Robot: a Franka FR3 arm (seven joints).
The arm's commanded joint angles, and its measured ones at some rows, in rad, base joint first. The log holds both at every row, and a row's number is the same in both.
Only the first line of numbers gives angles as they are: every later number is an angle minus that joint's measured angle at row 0.
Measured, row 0:
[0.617, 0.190, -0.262, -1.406, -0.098, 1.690, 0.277]
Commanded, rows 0 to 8:
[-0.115, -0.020, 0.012, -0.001, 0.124, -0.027, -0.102]
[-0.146, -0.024, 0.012, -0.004, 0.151, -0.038, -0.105]
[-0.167, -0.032, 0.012, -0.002, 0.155, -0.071, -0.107]
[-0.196, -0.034, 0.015, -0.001, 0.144, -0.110, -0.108]
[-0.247, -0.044, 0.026, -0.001, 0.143, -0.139, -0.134]
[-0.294, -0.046, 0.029, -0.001, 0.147, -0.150, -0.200]
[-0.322, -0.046, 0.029, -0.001, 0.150, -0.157, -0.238]
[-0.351, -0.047, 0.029, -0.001, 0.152, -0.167, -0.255]
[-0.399, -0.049, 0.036, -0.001, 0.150, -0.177, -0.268]
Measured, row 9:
[-0.302, -0.037, 0.006, 0.000, 0.123, -0.140, -0.216]
